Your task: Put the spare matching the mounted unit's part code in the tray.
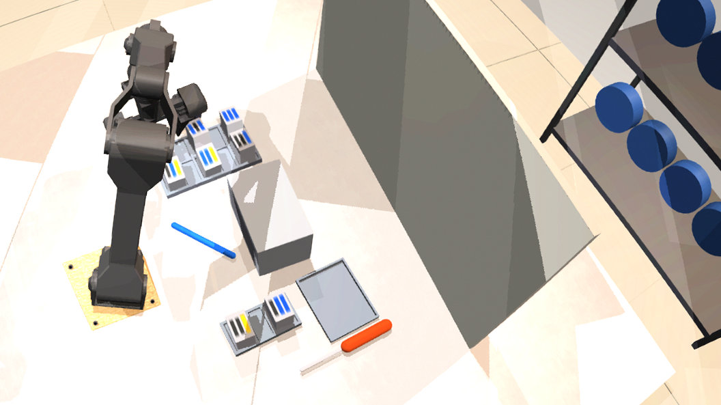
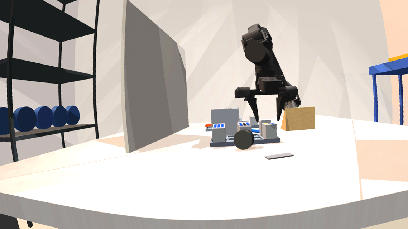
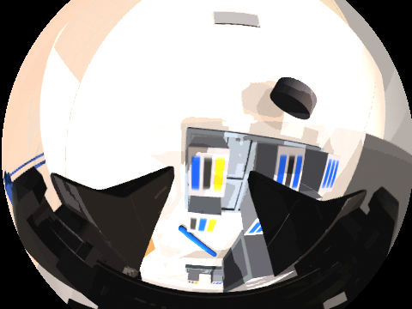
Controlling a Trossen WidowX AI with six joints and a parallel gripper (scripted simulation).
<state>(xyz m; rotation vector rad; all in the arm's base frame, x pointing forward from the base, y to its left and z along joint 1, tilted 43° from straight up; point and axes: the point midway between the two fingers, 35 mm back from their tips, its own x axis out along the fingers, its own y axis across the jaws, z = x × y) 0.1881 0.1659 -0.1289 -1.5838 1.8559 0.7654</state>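
Right now my gripper tip is 20 mm above the grey spare. Also, from my gripper tip: black puck: 90 mm ahead, 70 mm to the left, 30 mm below; blue stick: 20 mm behind, 200 mm to the right, 50 mm below; grey box: 100 mm ahead, 240 mm to the right, 10 mm below.
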